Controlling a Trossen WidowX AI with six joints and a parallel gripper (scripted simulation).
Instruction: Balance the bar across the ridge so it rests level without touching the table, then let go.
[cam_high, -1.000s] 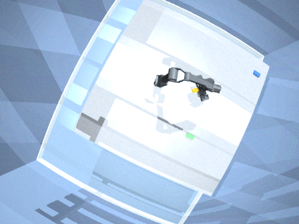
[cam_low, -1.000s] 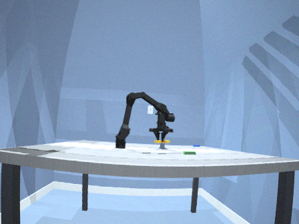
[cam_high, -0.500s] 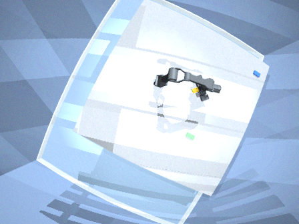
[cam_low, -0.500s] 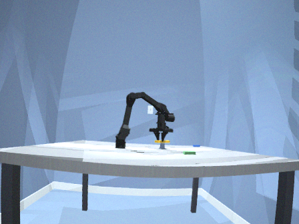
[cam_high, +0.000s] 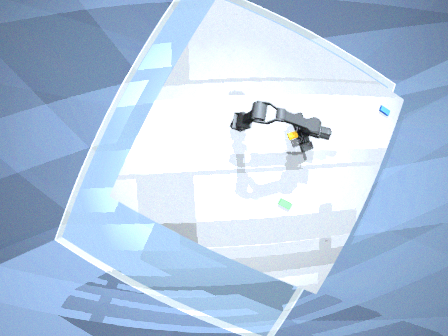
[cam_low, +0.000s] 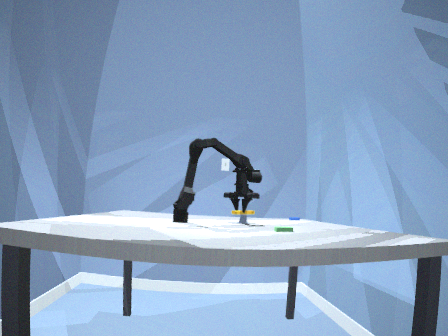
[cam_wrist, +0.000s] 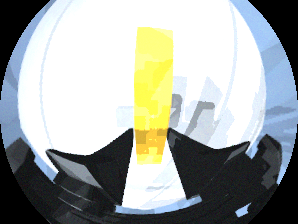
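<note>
Right now the bar is 20 mm ahead of my gripper tip and 20 mm to the left of it. From my gripper tip the other things lie so: blue block: 450 mm ahead, 410 mm to the left, 50 mm below; green block: 110 mm ahead, 340 mm to the right, 50 mm below.
</note>
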